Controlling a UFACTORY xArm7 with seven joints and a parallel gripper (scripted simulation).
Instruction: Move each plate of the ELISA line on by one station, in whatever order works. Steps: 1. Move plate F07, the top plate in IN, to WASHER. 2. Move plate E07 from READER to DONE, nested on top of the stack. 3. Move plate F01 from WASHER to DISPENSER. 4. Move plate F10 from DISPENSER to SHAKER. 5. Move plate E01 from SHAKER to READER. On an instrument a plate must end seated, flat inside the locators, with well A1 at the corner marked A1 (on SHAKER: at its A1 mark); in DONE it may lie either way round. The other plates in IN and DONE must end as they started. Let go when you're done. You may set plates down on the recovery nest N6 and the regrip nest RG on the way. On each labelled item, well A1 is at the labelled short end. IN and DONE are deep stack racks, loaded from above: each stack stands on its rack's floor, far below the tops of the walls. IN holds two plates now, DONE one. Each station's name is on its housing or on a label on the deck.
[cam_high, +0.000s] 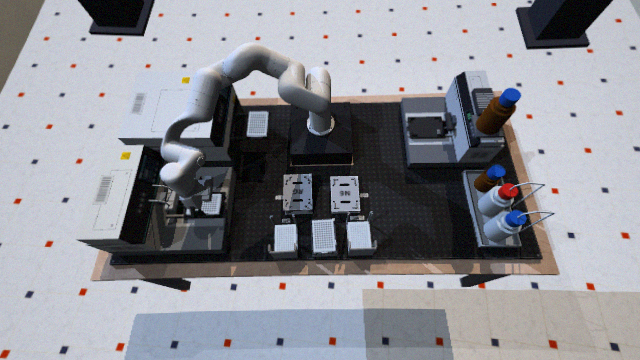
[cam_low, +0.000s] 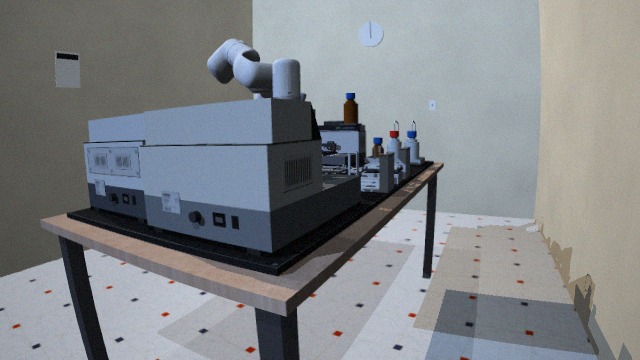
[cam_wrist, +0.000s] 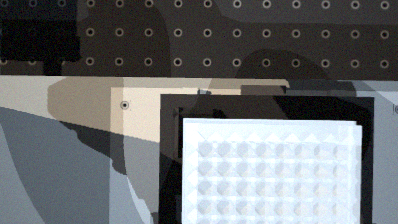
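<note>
Now: the white well plate 10 mm below my hand. Round my hand: DONE label 620 mm to the left, 120 mm below, 10 mm ahead; then brown bottle 1110 mm to the left, 300 mm behind, 170 mm above.
</note>
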